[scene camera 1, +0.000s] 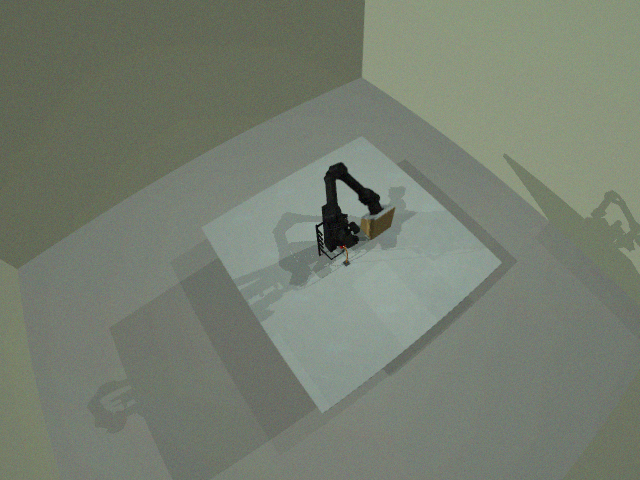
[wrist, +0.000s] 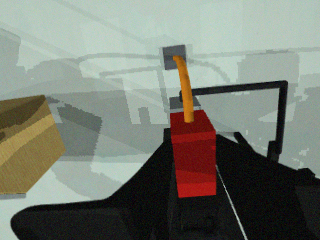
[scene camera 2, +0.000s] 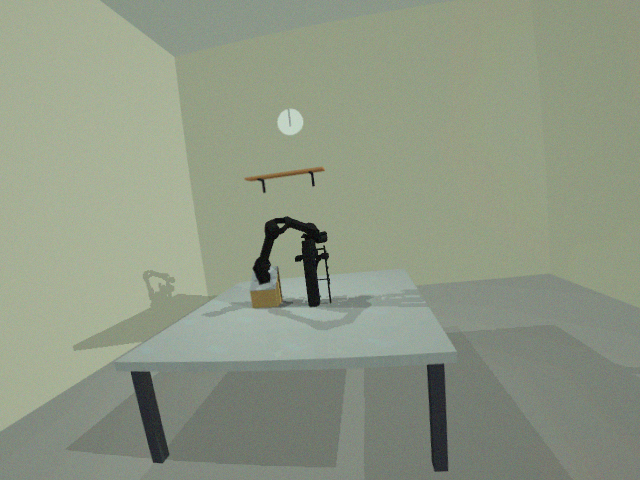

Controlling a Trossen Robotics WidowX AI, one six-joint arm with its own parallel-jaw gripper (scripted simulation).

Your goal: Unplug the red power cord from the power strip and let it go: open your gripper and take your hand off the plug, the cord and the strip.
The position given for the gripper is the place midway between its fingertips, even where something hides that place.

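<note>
A red plug (wrist: 194, 144) is visible, and so is the gripper (wrist: 192, 143).
</note>
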